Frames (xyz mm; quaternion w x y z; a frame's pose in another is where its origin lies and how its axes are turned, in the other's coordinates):
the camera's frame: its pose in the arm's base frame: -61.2 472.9 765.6 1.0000 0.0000 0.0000 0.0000
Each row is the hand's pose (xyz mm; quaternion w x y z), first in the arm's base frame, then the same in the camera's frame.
Working: the arm's base frame: its pose in the camera's frame: 61.2 -472.9 -765.6 1.0000 0.0000 0.0000 0.0000

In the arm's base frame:
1: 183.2 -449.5 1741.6 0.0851 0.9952 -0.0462 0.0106
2: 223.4 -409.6 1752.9 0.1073 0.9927 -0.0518 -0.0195
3: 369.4 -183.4 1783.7 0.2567 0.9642 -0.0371 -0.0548
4: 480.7 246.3 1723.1 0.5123 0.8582 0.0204 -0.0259
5: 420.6 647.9 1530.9 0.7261 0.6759 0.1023 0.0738
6: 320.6 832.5 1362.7 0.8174 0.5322 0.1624 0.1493
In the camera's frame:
1: 244.4 -922.4 976.0 0.0851 0.9952 -0.0462 0.0106
2: 284.6 -882.5 987.3 0.1073 0.9927 -0.0518 -0.0195
3: 430.6 -656.3 1018.1 0.2567 0.9642 -0.0371 -0.0548
4: 541.9 -226.6 957.5 0.5123 0.8582 0.0204 -0.0259
5: 481.8 175.0 765.3 0.7261 0.6759 0.1023 0.0738
6: 381.8 359.6 597.1 0.8174 0.5322 0.1624 0.1493

